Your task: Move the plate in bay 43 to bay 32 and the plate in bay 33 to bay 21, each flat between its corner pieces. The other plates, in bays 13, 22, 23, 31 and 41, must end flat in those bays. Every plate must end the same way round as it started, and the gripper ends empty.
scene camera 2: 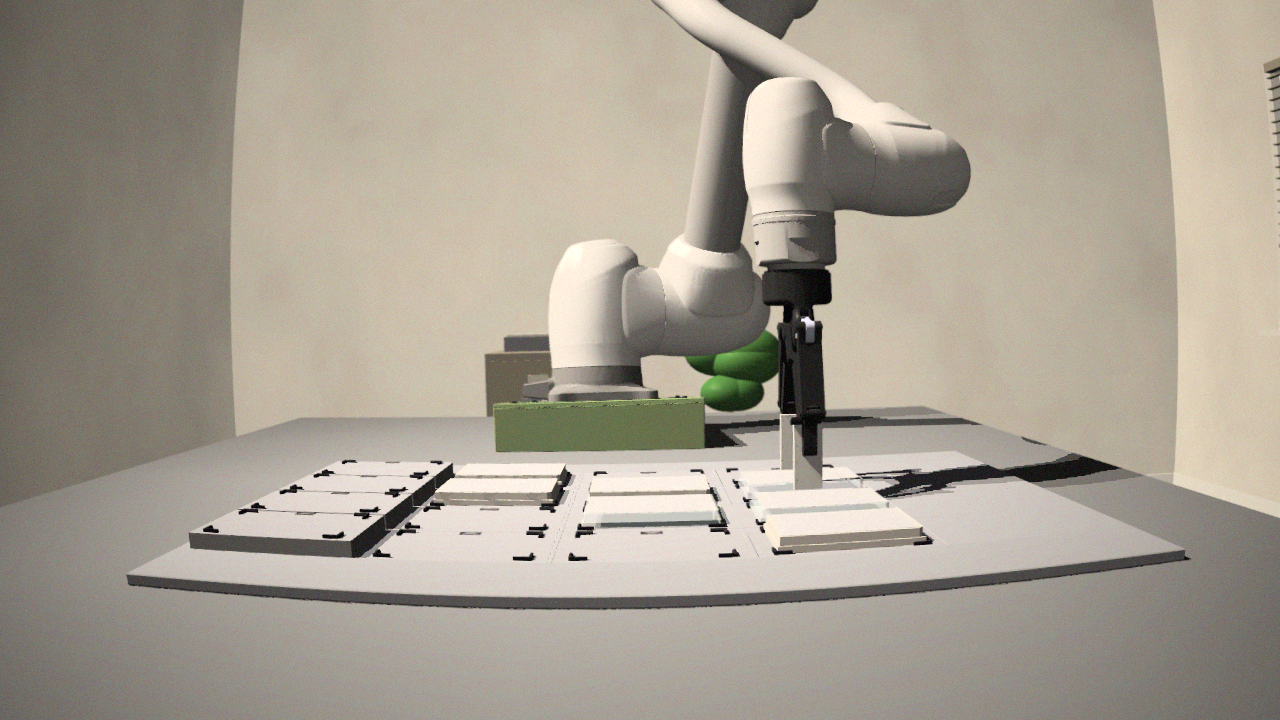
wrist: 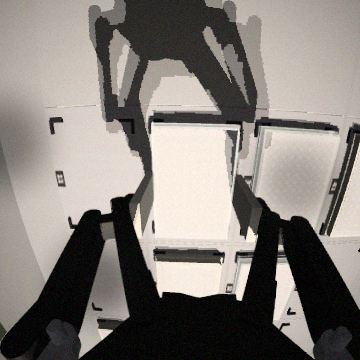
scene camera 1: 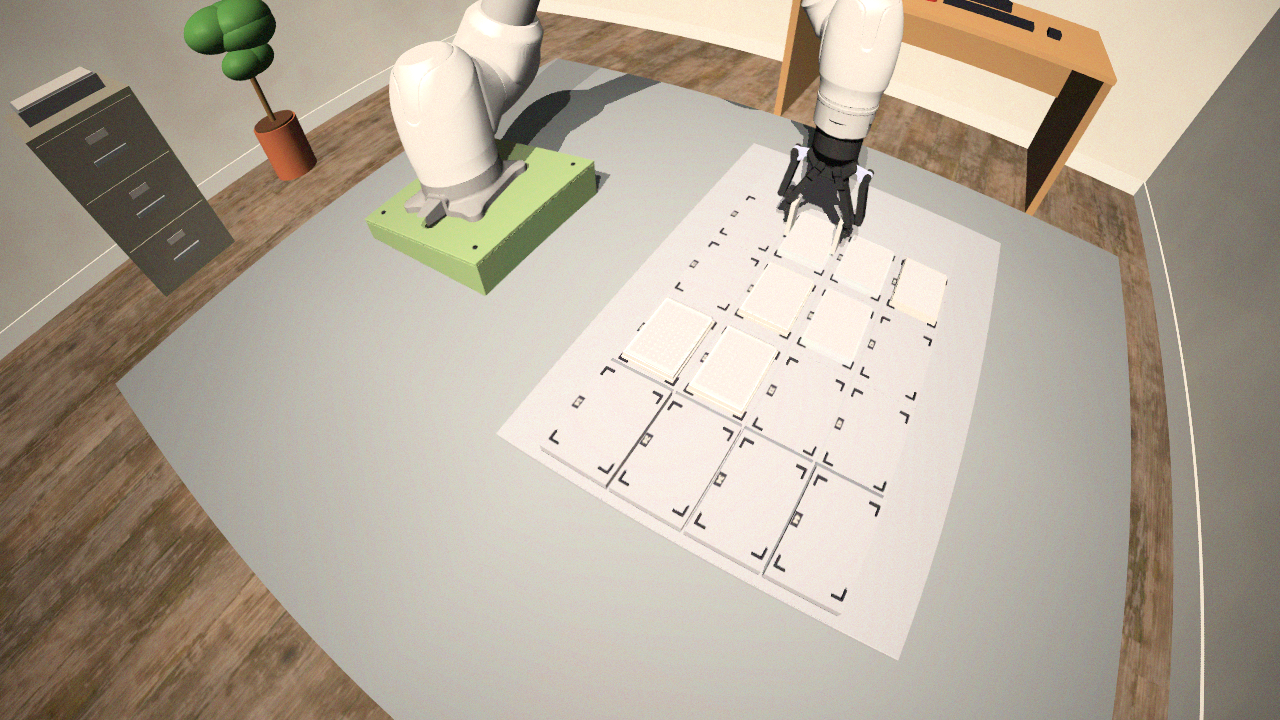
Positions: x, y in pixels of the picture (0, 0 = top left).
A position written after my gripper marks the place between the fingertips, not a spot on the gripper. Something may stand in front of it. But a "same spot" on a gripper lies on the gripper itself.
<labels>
my gripper: scene camera 2; wrist 192, 185; scene camera 1
same spot on my gripper: point(scene camera 2: 801, 399) = point(scene camera 1: 862, 217)
</labels>
